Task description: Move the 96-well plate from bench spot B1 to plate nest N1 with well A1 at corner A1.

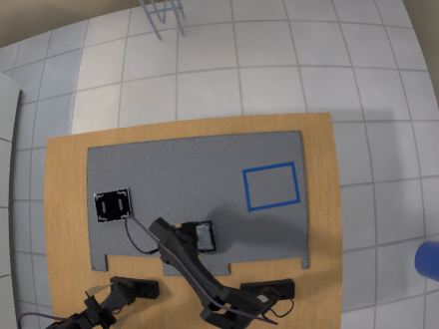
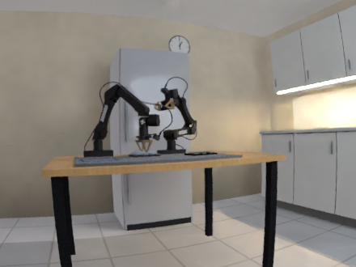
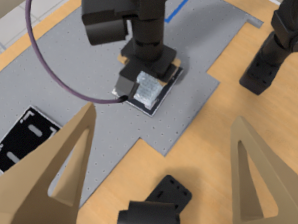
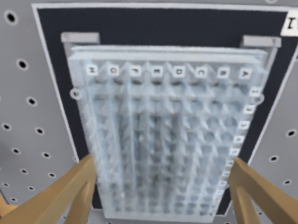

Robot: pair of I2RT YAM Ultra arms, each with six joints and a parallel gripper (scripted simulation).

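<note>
My right gripper is now 1 cm above the 96-well plate.
My left hand is 15 cm short of the 96-well plate, 16 cm to the left of it and 30 cm above it.
</note>
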